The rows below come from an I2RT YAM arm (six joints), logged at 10 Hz.
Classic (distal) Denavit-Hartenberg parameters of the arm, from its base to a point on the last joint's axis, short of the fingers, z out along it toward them. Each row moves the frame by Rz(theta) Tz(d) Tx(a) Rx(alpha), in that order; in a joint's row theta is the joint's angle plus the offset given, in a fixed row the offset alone. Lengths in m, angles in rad.
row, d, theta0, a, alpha
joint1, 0.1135, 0, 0.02, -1.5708
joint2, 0, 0, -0.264, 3.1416
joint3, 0, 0.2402, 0.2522, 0
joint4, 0, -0.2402, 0.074, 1.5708
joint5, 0, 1.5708, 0, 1.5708
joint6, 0.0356, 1.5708, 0, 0
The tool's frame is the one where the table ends.
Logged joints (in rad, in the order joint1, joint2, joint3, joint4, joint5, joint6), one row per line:
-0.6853 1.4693 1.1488 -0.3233 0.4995 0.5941
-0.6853 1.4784 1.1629 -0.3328 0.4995 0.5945
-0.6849 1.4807 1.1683 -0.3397 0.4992 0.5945
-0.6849 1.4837 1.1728 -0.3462 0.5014 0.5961
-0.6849 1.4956 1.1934 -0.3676 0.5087 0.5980
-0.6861 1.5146 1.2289 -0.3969 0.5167 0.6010
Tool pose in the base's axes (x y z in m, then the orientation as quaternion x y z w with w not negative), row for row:
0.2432 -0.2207 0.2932 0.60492 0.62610 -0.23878 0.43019
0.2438 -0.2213 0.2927 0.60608 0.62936 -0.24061 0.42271
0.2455 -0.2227 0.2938 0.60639 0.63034 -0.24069 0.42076
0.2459 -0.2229 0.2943 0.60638 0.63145 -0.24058 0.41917
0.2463 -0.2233 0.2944 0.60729 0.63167 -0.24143 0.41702
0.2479 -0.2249 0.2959 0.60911 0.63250 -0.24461 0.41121
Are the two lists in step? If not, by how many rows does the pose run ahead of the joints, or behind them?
The pose runs 1 row behind the joints: the pose in row i belongs to the joints in row i - 1.
